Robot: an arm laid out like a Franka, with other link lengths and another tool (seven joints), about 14 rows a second.
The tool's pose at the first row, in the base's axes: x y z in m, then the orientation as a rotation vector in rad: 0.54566, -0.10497, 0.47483, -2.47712, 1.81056, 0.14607
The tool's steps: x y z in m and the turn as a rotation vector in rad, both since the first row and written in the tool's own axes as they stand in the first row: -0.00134, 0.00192, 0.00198, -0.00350, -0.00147, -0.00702; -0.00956, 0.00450, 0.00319, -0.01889, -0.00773, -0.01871; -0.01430, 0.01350, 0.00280, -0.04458, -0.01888, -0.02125; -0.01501, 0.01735, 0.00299, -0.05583, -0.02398, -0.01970; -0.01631, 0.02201, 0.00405, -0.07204, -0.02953, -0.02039; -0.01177, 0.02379, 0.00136, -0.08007, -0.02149, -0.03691
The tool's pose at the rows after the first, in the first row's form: 0.54336, -0.10406, 0.47302, -2.48478, 1.80242, 0.15076; 0.53838, -0.09693, 0.47279, -2.50182, 1.79083, 0.17225; 0.52839, -0.09522, 0.47373, -2.51500, 1.79253, 0.21016; 0.52450, -0.09570, 0.47362, -2.51824, 1.79651, 0.22727; 0.51963, -0.09576, 0.47272, -2.52632, 1.79911, 0.24969; 0.51940, -0.10090, 0.47486, -2.55029, 1.78369, 0.24684
